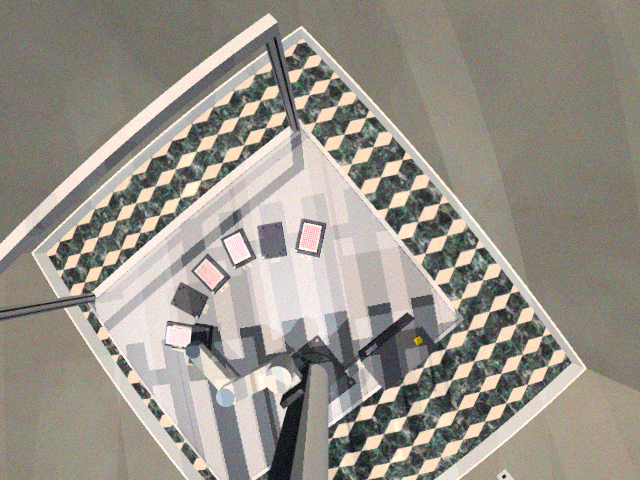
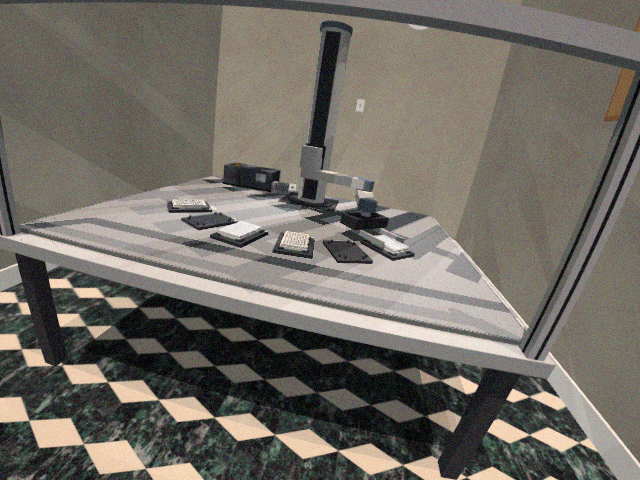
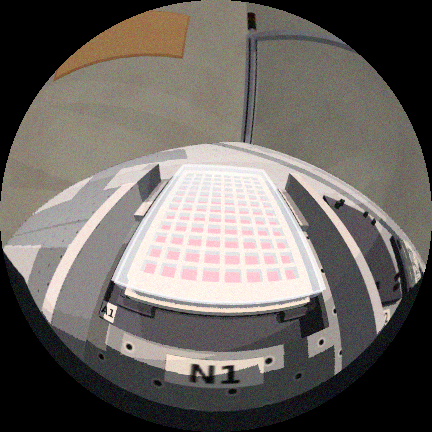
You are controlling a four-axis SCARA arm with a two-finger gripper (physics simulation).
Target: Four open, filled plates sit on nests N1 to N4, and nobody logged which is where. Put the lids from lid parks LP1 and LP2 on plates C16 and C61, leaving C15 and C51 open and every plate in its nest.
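Frame: origin at the arm's base, x ahead, y right, z down, level; millimetres.
Seen in the pictures: gripper, between the fingertips: [image 1: 173, 336] [image 2: 393, 242] [image 3: 223, 175]; arm's base, origin of its link: [image 1: 313, 376] [image 2: 310, 203].
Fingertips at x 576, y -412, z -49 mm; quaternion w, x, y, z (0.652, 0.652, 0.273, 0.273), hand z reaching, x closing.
Note:
Offsets run from my fingertips to a thing's top centre. "spot": to the spot under its first point.
My gripper [image 3: 223, 175] is shut on a clear lid @[dx -16, dy +16, dz +4 mm] [image 3: 220, 296], its long fingers along both sides. The lid lies level over the pink-filled plate @[spot: dx -8, dy +27, dz +4 mm] [image 1: 178, 334] on nest N1 @[dx -17, dy +16, dz +18 mm] [image 3: 215, 327] and appears to rest on it, edges lined up. Another plate @[dx +138, dy +520, dz +8 mm] [image 1: 237, 248] [image 2: 239, 230] looks whiter and smooth-topped, as if lidded. Two more plates, one @[dx +128, dy +331, dz +10 mm] [image 1: 210, 273] [image 2: 296, 240] beside it and one @[dx -43, dy +826, dz +10 mm] [image 1: 310, 236] [image 2: 188, 202] at the far end of the arc, look open in their nests. Two dark lid parks, one @[dx +95, dy +161, dz +16 mm] [image 1: 189, 299] [image 2: 347, 250] near N1 and one @[dx +64, dy +673, dz +16 mm] [image 1: 271, 240] [image 2: 208, 220] farther along, are empty. Plate codes are unreadable.
The arm column [image 1: 310, 413] [image 2: 324, 113] stands behind the arc of nests. A dark box @[spot: dx -687, dy +792, dz -79 mm] [image 1: 395, 356] [image 2: 250, 176] stands on the other side of the column. Frame posts [image 1: 283, 82] [image 2: 584, 222] rise at the table corners. A lid park lies right beside N1.

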